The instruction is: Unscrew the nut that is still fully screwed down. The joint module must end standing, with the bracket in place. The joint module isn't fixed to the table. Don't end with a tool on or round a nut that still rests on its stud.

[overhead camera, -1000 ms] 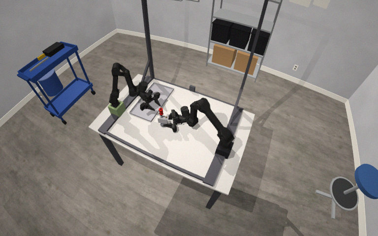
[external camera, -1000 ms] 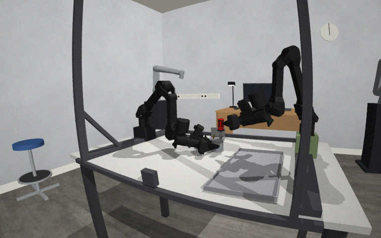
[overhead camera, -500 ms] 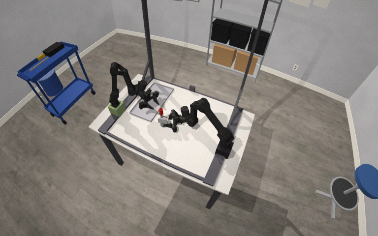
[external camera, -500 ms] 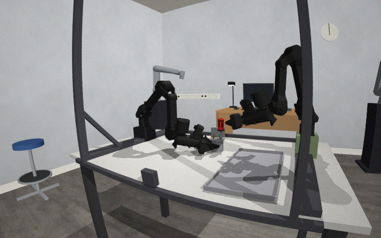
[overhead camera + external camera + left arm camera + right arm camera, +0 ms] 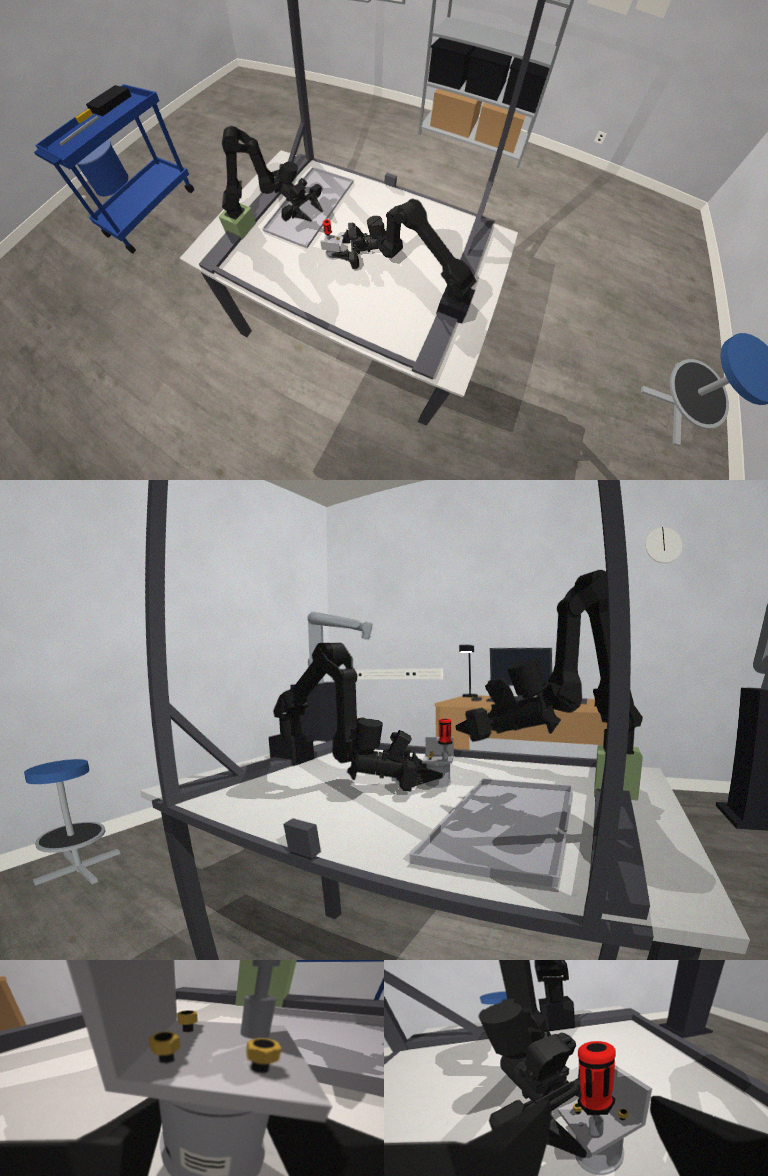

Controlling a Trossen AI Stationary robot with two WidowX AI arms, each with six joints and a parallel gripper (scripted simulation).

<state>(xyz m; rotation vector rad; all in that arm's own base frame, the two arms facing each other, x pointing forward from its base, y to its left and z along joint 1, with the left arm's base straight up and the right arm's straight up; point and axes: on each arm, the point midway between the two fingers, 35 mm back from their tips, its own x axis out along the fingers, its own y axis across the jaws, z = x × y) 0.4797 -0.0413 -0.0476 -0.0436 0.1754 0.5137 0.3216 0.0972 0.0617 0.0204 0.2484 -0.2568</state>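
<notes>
My left hand is 10 mm short of the grey joint module and 30 mm to the left of it. From my left hand the other things lie so: l-shaped bracket: 10 mm ahead, 30 mm to the right, 40 mm above; then red-handled nut driver: 50 mm to the right, 80 mm above; then shallow grey tray: 170 mm behind, 240 mm to the right, 30 mm below.
</notes>
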